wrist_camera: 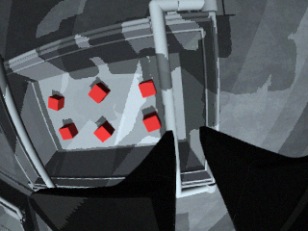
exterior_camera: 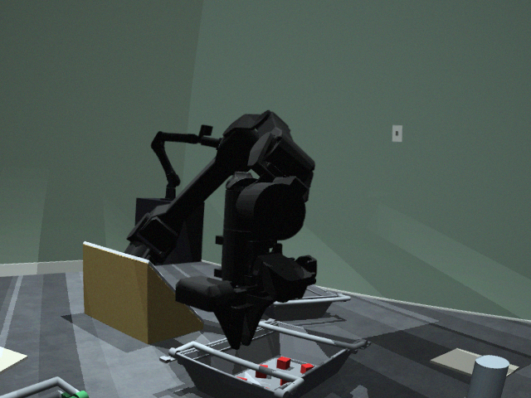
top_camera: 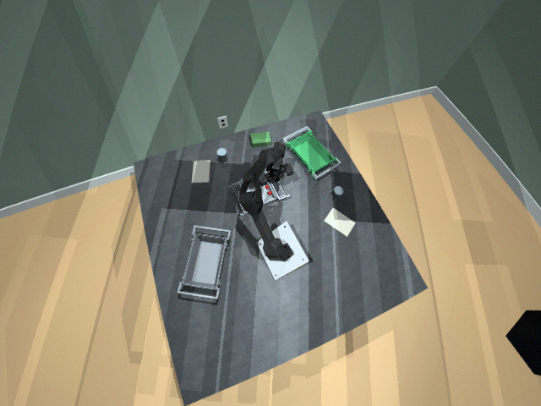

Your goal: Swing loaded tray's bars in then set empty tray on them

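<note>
My gripper tip is now 19 cm past the grey tray, 50 cm to the right of it and 4 cm above it. Also, from my gripper tip: green block 34 cm ahead, 11 cm to the right, 7 cm below.
</note>
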